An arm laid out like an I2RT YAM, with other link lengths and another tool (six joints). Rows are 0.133 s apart.
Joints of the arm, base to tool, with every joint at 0 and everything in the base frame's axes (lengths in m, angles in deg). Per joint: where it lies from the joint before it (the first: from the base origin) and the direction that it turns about. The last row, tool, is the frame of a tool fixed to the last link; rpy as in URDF.
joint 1: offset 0.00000 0.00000 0.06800 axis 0 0 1
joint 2: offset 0.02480 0.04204 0.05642 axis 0 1 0
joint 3: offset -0.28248 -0.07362 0.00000 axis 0 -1 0
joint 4: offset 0.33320 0.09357 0.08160 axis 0 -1 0
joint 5: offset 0.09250 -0.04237 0.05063 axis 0 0 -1
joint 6: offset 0.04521 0.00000 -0.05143 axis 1 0 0
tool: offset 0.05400 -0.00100 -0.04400 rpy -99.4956 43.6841 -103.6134
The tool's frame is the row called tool.
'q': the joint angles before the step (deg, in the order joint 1, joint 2, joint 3, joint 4, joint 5, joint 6). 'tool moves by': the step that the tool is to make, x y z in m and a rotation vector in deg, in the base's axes. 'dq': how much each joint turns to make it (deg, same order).
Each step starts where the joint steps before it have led.
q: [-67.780, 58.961, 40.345, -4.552, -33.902, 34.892]
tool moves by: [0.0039, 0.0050, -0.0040, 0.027, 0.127, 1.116]
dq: [0.881, -0.204, -0.703, 0.297, -0.173, -0.230]
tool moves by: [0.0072, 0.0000, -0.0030, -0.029, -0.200, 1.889]
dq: [0.903, 1.494, 0.323, 1.116, -0.973, -0.284]
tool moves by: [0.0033, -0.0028, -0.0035, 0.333, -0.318, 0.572]
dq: [0.175, 1.350, 0.146, 1.195, -0.534, 0.286]
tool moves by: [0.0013, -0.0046, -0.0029, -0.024, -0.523, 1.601]
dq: [-0.438, 1.759, 0.466, 1.243, -2.057, -0.476]
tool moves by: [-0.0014, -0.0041, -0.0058, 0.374, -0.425, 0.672]
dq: [-0.703, 1.302, -0.209, 1.291, -1.476, -0.073]
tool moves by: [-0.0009, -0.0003, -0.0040, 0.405, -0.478, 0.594]
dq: [-0.348, 0.439, -0.508, 0.899, -1.103, 0.218]
